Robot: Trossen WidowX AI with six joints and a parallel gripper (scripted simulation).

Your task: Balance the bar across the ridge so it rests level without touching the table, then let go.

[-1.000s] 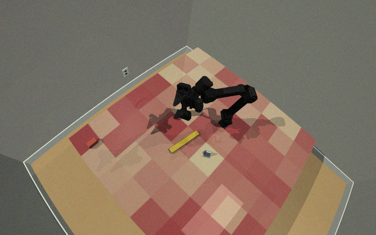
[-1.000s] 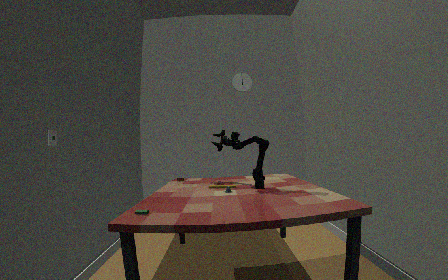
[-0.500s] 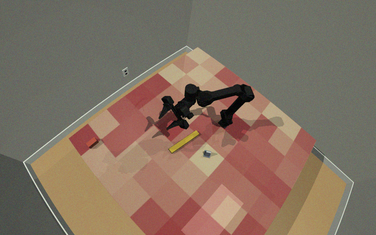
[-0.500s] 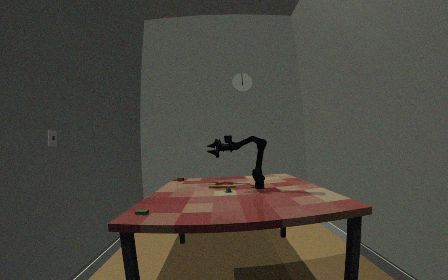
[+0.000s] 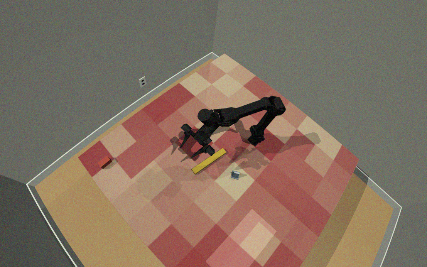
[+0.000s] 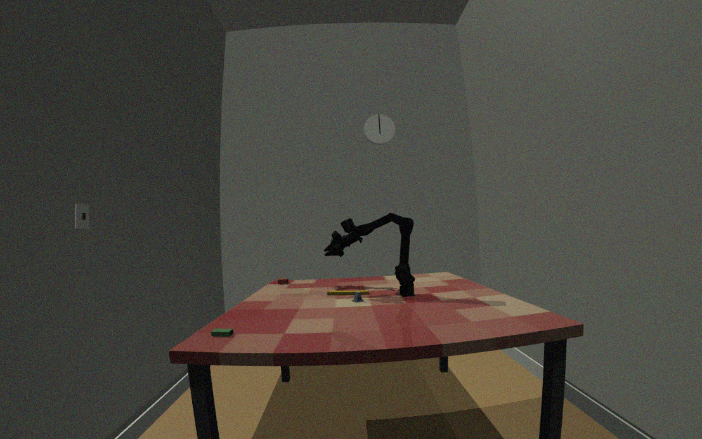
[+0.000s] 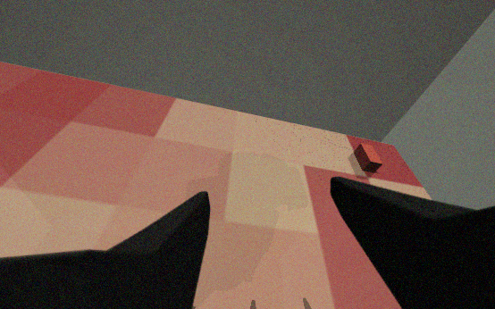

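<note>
The yellow bar lies 22 cm below my gripper tip, 12 cm behind it and 6 cm to the left of it. The rest, counted from my gripper tip: orange-red block 34 cm to the right, 32 cm ahead, 21 cm below; small green block 66 cm to the left, 32 cm ahead, 22 cm below.
</note>
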